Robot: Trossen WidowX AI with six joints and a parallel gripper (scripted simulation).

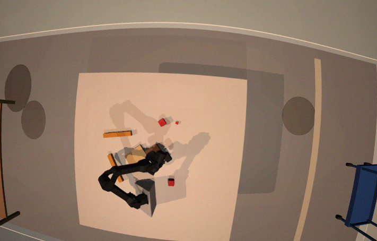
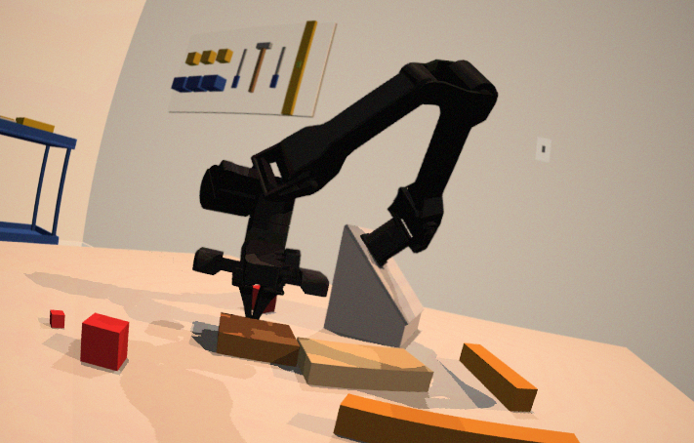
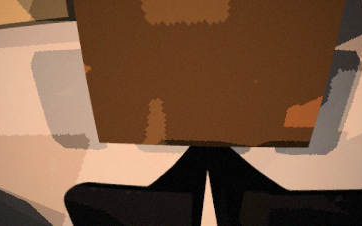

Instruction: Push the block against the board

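The square block is 50 mm ahead of my gripper tip, 30 mm to the left of it and 10 mm above it. The rest, counted from my gripper tip: tiny red cube (250 mm ahead, 140 mm to the right).
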